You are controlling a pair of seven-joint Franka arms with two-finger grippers.
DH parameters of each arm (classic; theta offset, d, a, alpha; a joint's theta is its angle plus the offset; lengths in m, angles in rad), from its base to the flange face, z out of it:
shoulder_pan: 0 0.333 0 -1.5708
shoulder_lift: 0 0 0 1.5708
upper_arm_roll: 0 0.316 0.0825 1.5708
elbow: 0 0 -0.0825 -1.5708
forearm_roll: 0 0.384 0 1.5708
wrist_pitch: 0 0 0.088 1.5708
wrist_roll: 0 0.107 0 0
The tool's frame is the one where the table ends.
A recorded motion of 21 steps. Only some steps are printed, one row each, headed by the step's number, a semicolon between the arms.
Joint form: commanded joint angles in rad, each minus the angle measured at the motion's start. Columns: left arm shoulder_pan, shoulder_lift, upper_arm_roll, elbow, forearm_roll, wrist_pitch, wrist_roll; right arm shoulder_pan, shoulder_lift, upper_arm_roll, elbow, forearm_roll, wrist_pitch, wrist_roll.
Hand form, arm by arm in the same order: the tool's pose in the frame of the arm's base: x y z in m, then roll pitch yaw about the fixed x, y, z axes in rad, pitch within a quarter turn. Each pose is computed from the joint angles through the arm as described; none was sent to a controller.
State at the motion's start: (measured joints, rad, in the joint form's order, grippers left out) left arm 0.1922 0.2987 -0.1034 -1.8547 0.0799 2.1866 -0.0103; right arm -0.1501 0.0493 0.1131 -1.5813 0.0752 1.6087 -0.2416
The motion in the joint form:
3: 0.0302 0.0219 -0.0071 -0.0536 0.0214 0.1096 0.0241; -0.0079 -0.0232 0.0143 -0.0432 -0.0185 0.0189 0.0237
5: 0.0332 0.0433 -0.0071 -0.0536 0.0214 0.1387 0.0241; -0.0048 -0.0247 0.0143 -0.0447 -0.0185 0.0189 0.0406
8: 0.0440 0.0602 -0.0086 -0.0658 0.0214 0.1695 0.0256; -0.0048 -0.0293 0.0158 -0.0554 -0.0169 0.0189 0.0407
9: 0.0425 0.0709 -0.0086 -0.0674 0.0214 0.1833 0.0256; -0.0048 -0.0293 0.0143 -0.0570 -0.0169 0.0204 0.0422
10: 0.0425 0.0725 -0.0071 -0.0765 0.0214 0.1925 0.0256; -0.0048 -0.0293 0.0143 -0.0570 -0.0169 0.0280 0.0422
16: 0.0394 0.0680 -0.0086 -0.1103 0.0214 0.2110 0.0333; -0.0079 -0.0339 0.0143 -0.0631 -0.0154 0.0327 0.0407
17: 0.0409 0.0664 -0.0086 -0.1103 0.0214 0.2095 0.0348; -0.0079 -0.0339 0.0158 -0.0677 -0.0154 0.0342 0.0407
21: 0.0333 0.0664 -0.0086 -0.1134 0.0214 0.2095 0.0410; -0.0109 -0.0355 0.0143 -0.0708 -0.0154 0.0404 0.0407
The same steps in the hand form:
3: 0.6226 0.0759 0.3376 -3.0950 -0.0681 0.0387; 0.5654 -0.0124 0.5897 -3.0782 0.0094 0.1837
5: 0.6253 0.0778 0.3270 -3.0985 -0.0761 0.0407; 0.5650 -0.0106 0.5898 -3.0786 0.0105 0.1700
8: 0.6240 0.0830 0.3140 -3.1025 -0.0782 0.0472; 0.5632 -0.0094 0.5873 -3.0763 0.0164 0.1713
9: 0.6248 0.0820 0.3079 -3.1044 -0.0798 0.0453; 0.5633 -0.0102 0.5867 -3.0764 0.0166 0.1682
10: 0.6230 0.0824 0.3038 -3.1047 -0.0783 0.0460; 0.5641 -0.0103 0.5873 -3.0779 0.0091 0.1677
16: 0.6154 0.0778 0.2937 -3.1065 -0.0674 0.0320; 0.5631 -0.0117 0.5874 -3.0776 0.0058 0.1657
17: 0.6152 0.0787 0.2946 -3.1061 -0.0674 0.0320; 0.5630 -0.0109 0.5853 -3.0770 0.0088 0.1671
21: 0.6148 0.0739 0.2932 -3.1060 -0.0641 0.0181; 0.5630 -0.0134 0.5853 -3.0782 0.0043 0.1623

